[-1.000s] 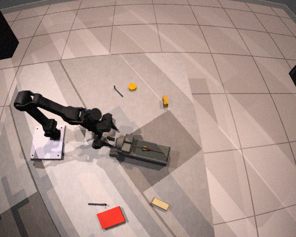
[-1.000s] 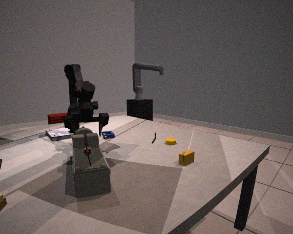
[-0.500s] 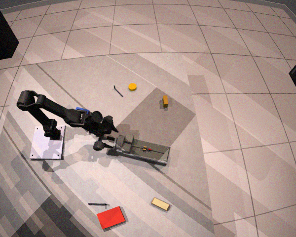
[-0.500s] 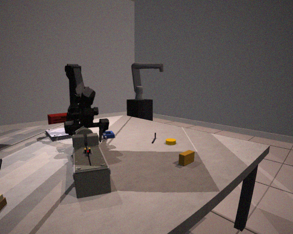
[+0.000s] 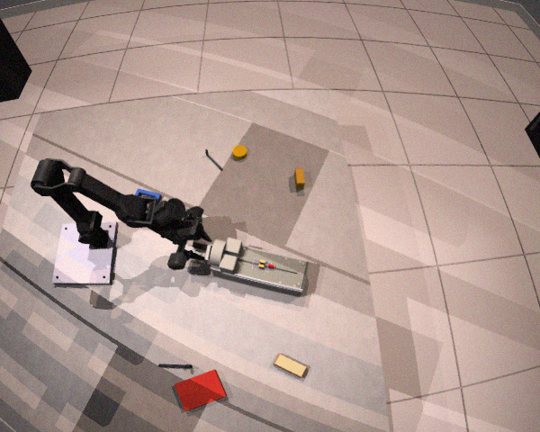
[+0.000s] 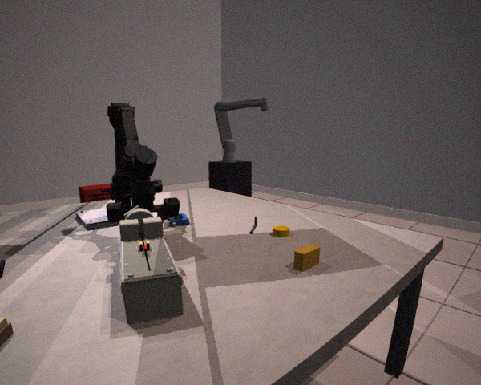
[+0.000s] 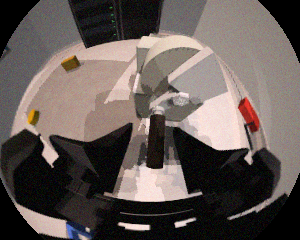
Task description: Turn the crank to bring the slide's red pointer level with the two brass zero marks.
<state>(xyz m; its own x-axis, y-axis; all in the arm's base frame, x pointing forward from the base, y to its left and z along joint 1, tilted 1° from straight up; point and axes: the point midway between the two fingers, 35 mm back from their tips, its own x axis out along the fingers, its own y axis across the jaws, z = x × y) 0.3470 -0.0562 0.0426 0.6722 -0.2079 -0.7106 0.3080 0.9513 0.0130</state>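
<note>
The dark crank handle lies 20 mm behind my gripper tip and 20 mm above it. Round my gripper tip: blue block (210 mm behind, 200 mm to the left, 30 mm below); bent black rod (360 mm to the left, 30 mm below); red pointer (180 mm ahead, 80 mm to the right, 40 mm above).
</note>
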